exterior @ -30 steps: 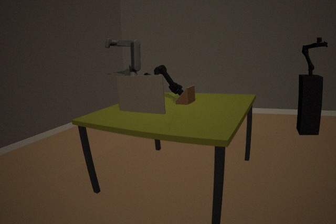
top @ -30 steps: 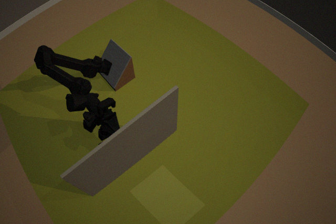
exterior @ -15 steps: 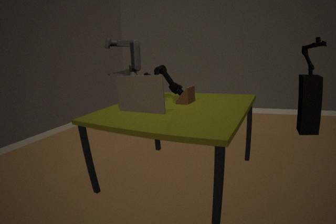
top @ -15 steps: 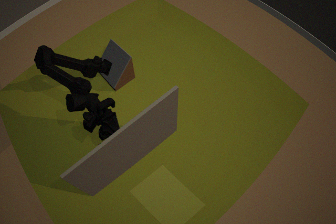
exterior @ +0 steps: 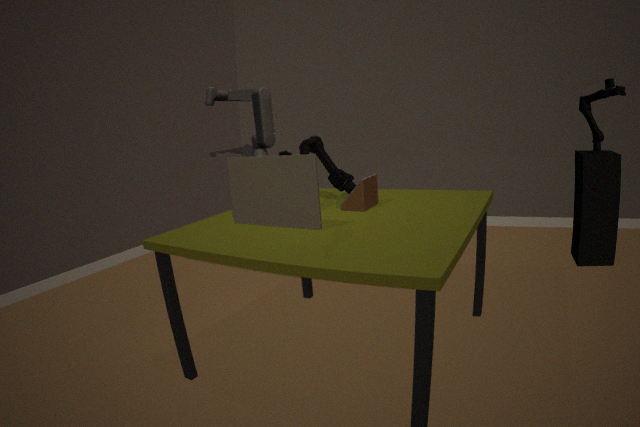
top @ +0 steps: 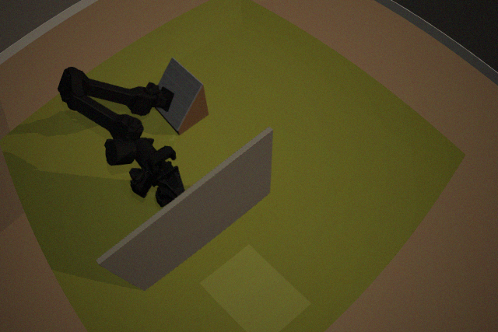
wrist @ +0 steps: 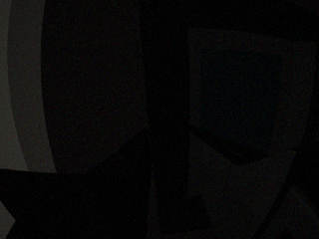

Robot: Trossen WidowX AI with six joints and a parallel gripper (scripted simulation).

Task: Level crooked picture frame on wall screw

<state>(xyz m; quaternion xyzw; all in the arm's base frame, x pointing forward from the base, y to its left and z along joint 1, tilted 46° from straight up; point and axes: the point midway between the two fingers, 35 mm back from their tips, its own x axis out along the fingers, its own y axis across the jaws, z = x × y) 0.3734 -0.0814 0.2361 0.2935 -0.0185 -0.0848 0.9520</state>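
My gripper tip is 5 cm above the dark picture frame and 1 cm to the left of it. Also, from my gripper tip: upright board: 6 cm below, 2 cm ahead, 1 cm to the right.
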